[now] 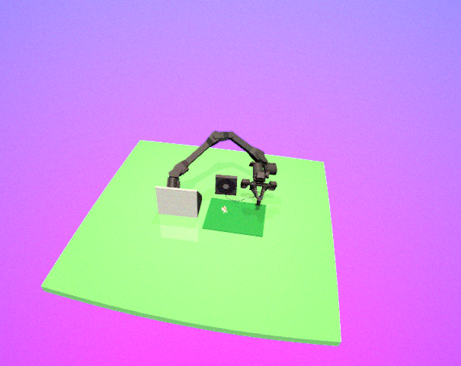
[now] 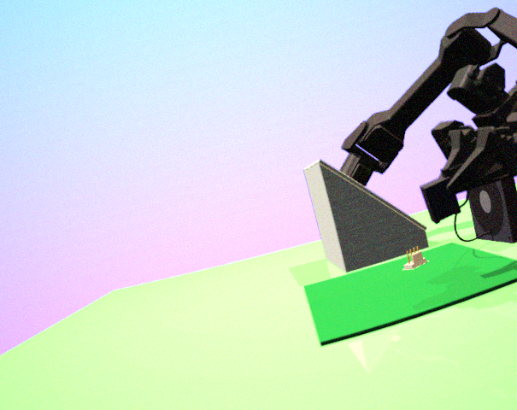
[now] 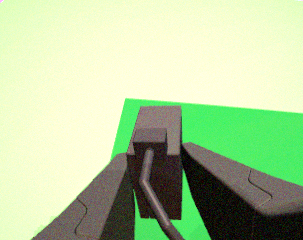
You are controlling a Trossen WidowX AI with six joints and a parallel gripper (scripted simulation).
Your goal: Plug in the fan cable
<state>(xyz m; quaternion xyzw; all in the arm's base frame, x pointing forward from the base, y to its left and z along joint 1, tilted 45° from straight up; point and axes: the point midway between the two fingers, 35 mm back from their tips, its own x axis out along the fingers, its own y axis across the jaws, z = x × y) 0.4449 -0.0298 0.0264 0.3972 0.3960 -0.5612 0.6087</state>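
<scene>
Now: gripper tip 12 cm past the dark green board, 2 cm to the left of it and 12 cm above it. From my gripper tip the other things lie so: black fan (17 cm behind, 16 cm to the left, 5 cm below); dark fan plug (1 cm below).
</scene>
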